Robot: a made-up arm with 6 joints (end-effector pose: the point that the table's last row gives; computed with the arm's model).
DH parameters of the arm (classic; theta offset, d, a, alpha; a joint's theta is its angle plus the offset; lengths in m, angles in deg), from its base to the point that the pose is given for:
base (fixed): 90 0.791 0.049 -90
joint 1: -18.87 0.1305 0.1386 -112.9
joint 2: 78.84 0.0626 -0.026 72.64
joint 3: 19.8 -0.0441 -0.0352 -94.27
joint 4: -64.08 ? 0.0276 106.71
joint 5: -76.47 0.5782 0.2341 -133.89
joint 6: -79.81 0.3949 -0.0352 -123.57
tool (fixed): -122.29 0.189 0 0
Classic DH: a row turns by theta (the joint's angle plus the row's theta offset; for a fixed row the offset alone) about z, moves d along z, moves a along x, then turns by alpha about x.
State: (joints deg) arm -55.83 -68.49 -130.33 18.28 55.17 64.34
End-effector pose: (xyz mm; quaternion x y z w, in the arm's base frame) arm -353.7 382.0 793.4 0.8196 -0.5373 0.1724 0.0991
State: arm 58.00 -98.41 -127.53 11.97 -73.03 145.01
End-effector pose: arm 30.8 -305.2 583.5 0.0665 -0.9001 -0.2283 0.3651
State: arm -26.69 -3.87 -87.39 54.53 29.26 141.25
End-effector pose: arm -233.1 447.6 1073.0 -0.9812 0.0039 -0.0601 0.1834
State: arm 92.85 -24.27 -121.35 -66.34 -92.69 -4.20
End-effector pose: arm -200.7 -143.1 1215.1 0.0070 0.3095 0.8637 0.3977
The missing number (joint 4, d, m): -0.0481
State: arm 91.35 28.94 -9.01 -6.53 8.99 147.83
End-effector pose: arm -286.6 163.6 254.9 0.5059 -0.1636 -0.5370 0.6549
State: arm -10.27 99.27 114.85 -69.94 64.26 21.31
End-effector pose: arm -85.7 -305.2 904.4 0.8531 0.2795 0.2486 0.3638
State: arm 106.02 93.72 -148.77 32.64 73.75 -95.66
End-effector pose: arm 484.0 112.9 699.4 0.5825 0.3052 0.5340 0.5313
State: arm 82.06 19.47 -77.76 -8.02 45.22 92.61
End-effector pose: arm -203.0 -65.5 311.7 -0.0967 -0.4457 -0.0192 0.8897
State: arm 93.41 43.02 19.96 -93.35 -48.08 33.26
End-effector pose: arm -122.4 417.8 938.4 0.1541 0.3380 -0.2601 0.8913
